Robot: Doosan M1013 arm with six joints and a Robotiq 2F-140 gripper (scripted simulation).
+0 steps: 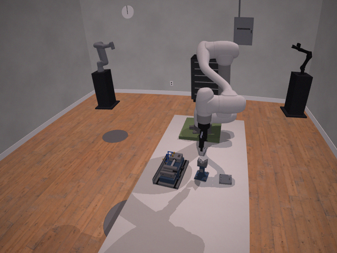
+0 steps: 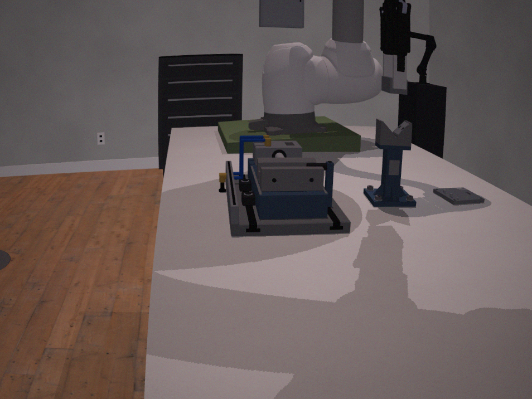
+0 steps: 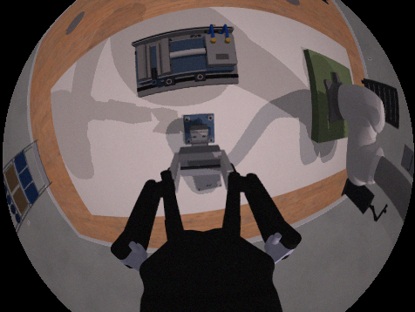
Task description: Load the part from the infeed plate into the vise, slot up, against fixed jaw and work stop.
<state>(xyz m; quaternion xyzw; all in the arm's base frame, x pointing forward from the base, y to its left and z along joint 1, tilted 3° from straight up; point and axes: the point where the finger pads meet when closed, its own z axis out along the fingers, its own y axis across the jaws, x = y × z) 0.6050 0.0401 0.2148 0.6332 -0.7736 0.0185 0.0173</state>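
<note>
The grey part is 20 mm below my hand. From my hand the other things lie so: vise 10 mm behind, 220 mm to the right, 220 mm below.
</note>
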